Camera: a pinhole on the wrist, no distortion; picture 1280 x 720 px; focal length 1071.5 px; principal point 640.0 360.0 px. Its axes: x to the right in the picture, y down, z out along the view. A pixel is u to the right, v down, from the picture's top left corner.
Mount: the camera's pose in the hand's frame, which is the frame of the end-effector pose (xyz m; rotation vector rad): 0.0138 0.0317 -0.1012 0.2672 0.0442 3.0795
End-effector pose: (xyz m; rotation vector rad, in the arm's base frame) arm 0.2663 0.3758 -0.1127 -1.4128 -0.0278 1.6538
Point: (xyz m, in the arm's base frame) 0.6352 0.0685 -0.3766
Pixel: behind the camera
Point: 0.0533 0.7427 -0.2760
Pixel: 44 402
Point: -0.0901 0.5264 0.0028
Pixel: 918 317
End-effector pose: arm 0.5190 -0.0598 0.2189 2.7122 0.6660 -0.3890
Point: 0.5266 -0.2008 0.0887
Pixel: 921 161
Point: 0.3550 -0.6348 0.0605
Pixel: outside the picture
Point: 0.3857 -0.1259 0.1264
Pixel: outside the picture
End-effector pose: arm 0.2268 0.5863 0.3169 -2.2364 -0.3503 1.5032
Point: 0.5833 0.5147 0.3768
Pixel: behind the camera
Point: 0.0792 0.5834 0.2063
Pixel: 757 285
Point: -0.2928 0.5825 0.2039
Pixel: 1056 338
